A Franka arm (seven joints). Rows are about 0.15 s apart.
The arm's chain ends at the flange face. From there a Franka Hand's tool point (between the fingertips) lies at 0.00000 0.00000 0.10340 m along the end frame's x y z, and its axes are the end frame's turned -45 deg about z.
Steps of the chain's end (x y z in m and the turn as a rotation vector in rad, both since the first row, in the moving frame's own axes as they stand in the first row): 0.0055 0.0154 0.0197 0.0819 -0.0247 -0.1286; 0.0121 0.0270 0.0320 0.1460 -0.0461 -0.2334; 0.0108 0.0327 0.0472 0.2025 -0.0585 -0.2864; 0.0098 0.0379 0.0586 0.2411 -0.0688 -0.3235; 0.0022 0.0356 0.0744 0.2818 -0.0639 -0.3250
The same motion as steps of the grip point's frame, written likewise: -0.0033 0.0067 0.0193 0.0754 0.0404 -0.1286; -0.0050 0.0129 0.0308 0.1358 0.0706 -0.2334; -0.0079 0.0106 0.0449 0.1846 0.1018 -0.2864; -0.0112 0.0097 0.0554 0.2191 0.1218 -0.3235; -0.0122 -0.0003 0.0702 0.2444 0.1541 -0.3250
